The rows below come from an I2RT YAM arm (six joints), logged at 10 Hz.
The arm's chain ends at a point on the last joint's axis. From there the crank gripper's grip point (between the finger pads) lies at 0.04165 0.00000 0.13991 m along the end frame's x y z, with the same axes.
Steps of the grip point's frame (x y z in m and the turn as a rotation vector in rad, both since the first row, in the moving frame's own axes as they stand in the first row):
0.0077, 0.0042, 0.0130, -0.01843, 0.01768, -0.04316
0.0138, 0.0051, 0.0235, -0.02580, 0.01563, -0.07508
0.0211, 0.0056, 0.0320, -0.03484, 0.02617, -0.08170
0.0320, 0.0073, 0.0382, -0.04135, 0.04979, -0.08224
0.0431, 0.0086, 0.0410, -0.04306, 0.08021, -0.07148
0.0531, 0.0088, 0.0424, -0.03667, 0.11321, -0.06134
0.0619, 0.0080, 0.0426, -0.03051, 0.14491, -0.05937
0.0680, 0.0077, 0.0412, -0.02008, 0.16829, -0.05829
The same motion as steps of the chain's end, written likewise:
0.0052, 0.0035, 0.0138, -0.01843, 0.01768, -0.04316
0.0116, 0.0047, 0.0242, -0.02580, 0.01563, -0.07508
0.0174, 0.0043, 0.0332, -0.03484, 0.02617, -0.08170
0.0250, 0.0053, 0.0405, -0.04135, 0.04979, -0.08224
0.0319, 0.0060, 0.0448, -0.04306, 0.08021, -0.07148
0.0375, 0.0068, 0.0480, -0.03667, 0.11321, -0.06134
0.0421, 0.0069, 0.0501, -0.03051, 0.14491, -0.05937
0.0452, 0.0081, 0.0502, -0.02008, 0.16829, -0.05829

